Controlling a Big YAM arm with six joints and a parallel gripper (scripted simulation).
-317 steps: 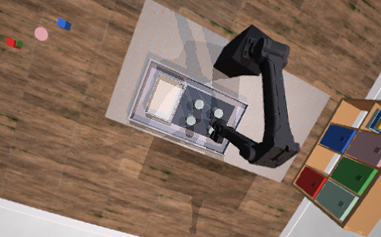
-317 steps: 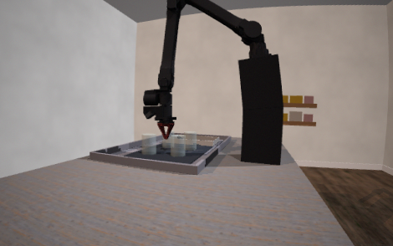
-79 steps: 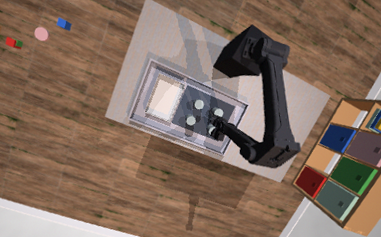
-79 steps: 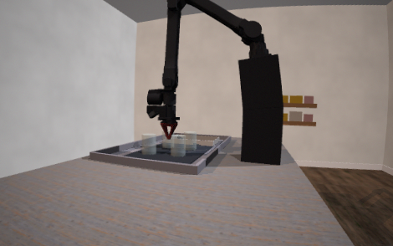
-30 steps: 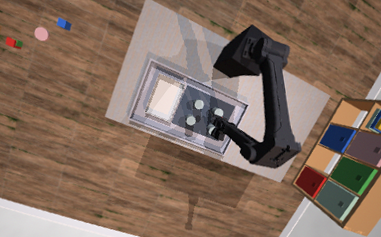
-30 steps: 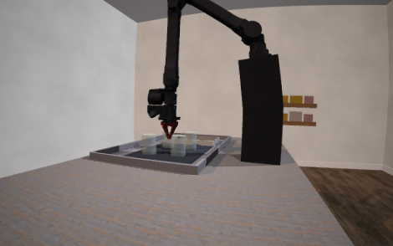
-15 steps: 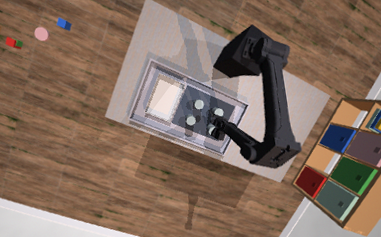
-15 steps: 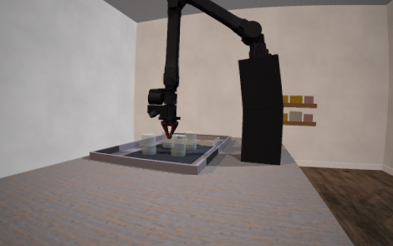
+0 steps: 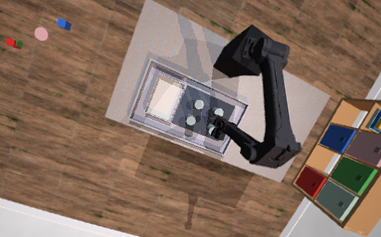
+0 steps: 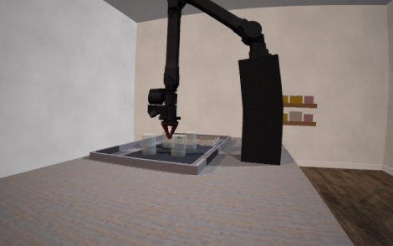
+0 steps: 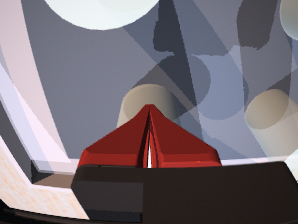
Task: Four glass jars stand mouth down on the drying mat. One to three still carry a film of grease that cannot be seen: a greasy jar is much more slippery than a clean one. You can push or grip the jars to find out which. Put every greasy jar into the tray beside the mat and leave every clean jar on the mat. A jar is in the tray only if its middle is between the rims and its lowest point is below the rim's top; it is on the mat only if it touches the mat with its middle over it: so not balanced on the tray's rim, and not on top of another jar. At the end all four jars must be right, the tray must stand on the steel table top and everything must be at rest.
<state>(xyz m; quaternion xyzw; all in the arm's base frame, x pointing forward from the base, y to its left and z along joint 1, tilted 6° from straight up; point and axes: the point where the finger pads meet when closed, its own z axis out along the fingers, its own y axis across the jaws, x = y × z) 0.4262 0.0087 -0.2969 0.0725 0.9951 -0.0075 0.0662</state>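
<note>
Now: hand 80 mm to the left of the dark drying mat and 80 mm above it. The rest, counted from my hand: pale tray (390 mm to the right, 70 mm below, 40 mm behind).
</note>
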